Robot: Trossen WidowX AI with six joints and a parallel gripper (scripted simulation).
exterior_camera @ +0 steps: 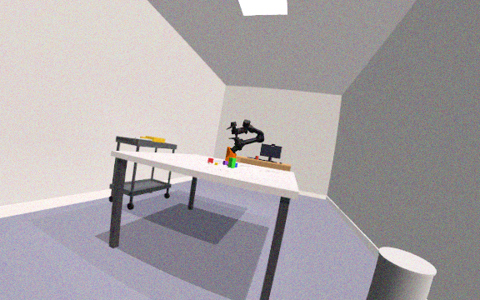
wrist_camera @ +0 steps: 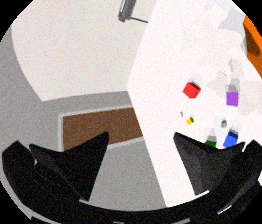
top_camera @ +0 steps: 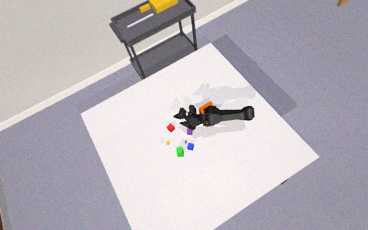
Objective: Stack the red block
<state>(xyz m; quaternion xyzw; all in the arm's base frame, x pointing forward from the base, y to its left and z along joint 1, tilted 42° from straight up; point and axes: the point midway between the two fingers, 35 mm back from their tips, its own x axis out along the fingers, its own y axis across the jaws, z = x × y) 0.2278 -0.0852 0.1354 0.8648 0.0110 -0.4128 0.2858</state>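
My gripper tip is now 260 mm above the red block, 100 mm to the left of it and 40 mm short of it. Round my gripper tip: purple cube 260 mm below, 70 mm behind; then blue cube 260 mm below, 110 mm to the left, 10 mm behind; then small yellow cube 270 mm below, 120 mm ahead, 10 mm to the right.
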